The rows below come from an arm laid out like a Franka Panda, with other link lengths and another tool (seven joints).
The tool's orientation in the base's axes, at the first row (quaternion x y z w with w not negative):
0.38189, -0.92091, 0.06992, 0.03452
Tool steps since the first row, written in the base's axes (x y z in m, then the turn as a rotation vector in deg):
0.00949, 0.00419, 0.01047, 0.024, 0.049, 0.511
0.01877, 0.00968, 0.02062, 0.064, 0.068, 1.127
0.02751, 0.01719, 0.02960, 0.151, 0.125, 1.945
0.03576, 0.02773, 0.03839, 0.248, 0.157, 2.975
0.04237, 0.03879, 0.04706, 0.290, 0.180, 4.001
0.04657, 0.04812, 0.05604, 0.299, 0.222, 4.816
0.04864, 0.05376, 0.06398, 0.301, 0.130, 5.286
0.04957, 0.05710, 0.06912, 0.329, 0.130, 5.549
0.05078, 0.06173, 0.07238, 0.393, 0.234, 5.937
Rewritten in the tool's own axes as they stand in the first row. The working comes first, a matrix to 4 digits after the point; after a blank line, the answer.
The tool's axes in the first row as the columns of a matrix, in the base's axes (used below as rounded here):
-0.7059, -0.7082, -0.0102
-0.6985, 0.6985, -0.1551
0.1170, -0.1024, -0.9878

-0.00840, -0.00487, -0.01109, 0.009, -0.035, -0.513
-0.01760, -0.00864, -0.02206, 0.039, -0.113, -1.124
-0.02796, -0.01051, -0.03219, 0.034, -0.219, -1.942
-0.04012, -0.00989, -0.04259, 0.063, -0.371, -2.966
-0.05150, -0.00773, -0.05293, 0.138, -0.489, -3.983
-0.05993, -0.00511, -0.06329, 0.197, -0.550, -4.795
-0.06440, -0.00345, -0.07203, 0.315, -0.664, -5.245
-0.06679, -0.00230, -0.07764, 0.326, -0.710, -5.505
-0.07050, -0.00026, -0.08159, 0.254, -0.723, -5.905

